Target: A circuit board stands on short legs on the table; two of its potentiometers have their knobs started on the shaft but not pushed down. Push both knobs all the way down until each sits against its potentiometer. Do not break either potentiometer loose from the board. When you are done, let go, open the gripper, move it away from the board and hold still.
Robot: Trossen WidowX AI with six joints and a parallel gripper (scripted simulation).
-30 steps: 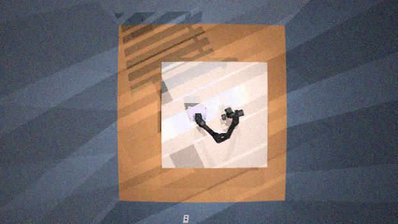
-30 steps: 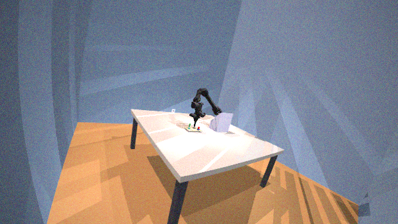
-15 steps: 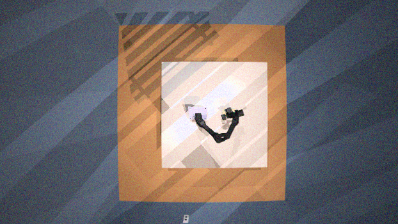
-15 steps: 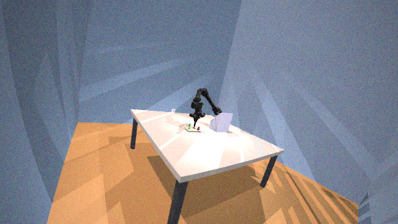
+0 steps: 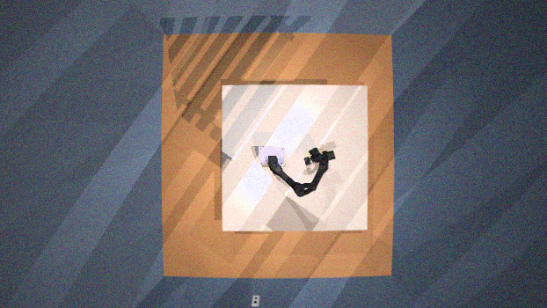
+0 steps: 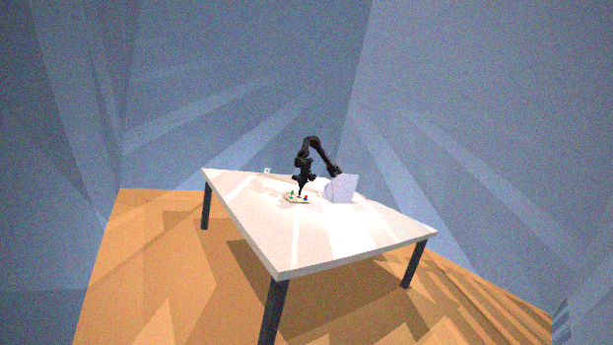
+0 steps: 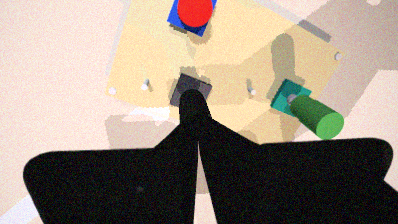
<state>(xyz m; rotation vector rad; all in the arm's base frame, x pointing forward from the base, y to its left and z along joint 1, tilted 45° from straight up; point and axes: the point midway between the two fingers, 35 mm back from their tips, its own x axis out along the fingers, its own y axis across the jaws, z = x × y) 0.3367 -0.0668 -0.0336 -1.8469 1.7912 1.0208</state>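
The dark green knob is 80 mm ahead of my gripper tip, 20 mm below it and 10 mm to the left of it.
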